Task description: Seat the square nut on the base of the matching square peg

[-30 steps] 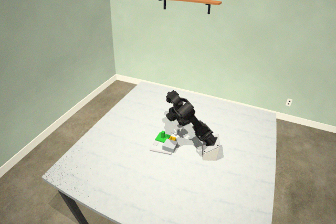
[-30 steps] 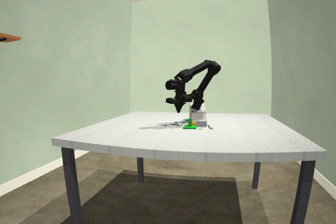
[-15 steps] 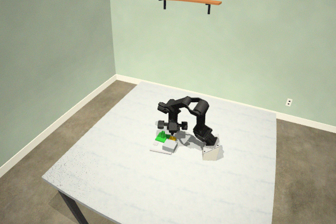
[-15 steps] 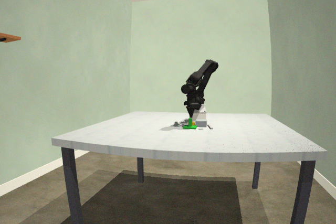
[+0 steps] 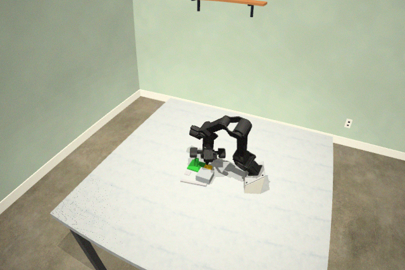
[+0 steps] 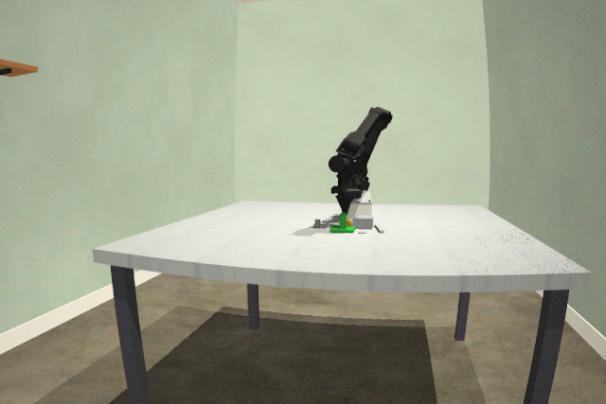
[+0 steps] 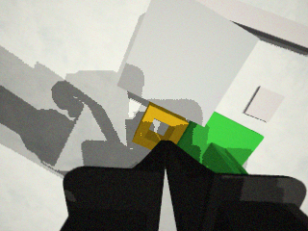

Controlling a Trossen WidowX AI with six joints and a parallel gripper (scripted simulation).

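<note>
My gripper is now 60 mm to the right of the grey block, 60 mm above it and 30 mm past it. The rest, counted from my hand: white strip: 130 mm to the left, 70 mm below, 10 mm behind; small grey cube: 100 mm to the right, 70 mm below, 20 mm ahead; small white tile: 90 mm to the left, 80 mm below, 60 mm ahead.
</note>
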